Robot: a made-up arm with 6 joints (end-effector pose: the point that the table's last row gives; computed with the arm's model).
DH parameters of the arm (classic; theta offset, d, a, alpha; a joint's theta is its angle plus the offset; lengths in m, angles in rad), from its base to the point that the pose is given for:
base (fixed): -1.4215 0 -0.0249 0
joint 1: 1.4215 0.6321 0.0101 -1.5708
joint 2: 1.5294 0 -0.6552 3.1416
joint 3: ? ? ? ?
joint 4: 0 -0.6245 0.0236 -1.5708
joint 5: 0 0.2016 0.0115 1.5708
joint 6: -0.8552 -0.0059 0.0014 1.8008
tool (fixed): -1.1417 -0.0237 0 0
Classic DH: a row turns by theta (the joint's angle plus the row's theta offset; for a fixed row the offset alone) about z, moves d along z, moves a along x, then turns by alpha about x.
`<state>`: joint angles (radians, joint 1 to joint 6).
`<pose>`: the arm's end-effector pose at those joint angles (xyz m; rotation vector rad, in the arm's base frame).
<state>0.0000 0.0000 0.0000 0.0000 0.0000 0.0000</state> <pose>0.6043 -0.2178 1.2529 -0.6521 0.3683 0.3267</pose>
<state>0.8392 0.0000 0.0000 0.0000 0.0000 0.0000</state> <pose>0.5828 0.3151 1.2529 -0.7853 0.0745 1.1241</pose>
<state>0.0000 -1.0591 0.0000 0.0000 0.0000 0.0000</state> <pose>-0.2421 -0.2178 1.4574 -0.7368 -0.6434 -0.0480</pose>
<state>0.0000 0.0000 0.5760 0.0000 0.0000 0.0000</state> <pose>0.5219 -0.2178 1.5988 -0.7148 -0.1821 0.1274</pose>
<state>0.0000 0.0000 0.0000 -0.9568 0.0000 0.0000</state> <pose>0.6043 -0.0827 1.0993 0.2858 0.1740 0.4529</pose>
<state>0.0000 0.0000 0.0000 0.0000 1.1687 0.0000</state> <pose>0.6314 -0.2178 1.2715 -0.7378 -0.7479 -0.0889</pose>
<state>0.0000 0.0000 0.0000 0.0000 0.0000 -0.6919</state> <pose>0.6043 -0.2028 1.2481 0.0261 0.2315 0.4244</pose>
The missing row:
joint 3: -0.0414 0.0267 -0.0196 1.5708
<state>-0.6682 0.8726 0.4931 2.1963 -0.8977 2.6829</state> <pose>0.9475 -0.6308 1.0149 0.4123 -0.4644 -0.7817</pose>
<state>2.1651 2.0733 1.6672 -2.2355 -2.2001 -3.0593</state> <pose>-0.7278 0.9004 -0.0089 1.0689 -2.2242 1.6846</pose>
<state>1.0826 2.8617 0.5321 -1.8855 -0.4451 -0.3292</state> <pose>-0.2331 -0.2170 -0.3209 0.6282 2.1011 -0.6732</pose>
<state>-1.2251 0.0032 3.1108 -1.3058 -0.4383 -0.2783</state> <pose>-0.2415 0.5967 1.5047 -1.9639 -1.0951 0.6688</pose>
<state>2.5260 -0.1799 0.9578 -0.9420 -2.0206 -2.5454</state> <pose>-0.1439 0.2639 1.7763 0.7559 -2.7241 -1.3306</pose>
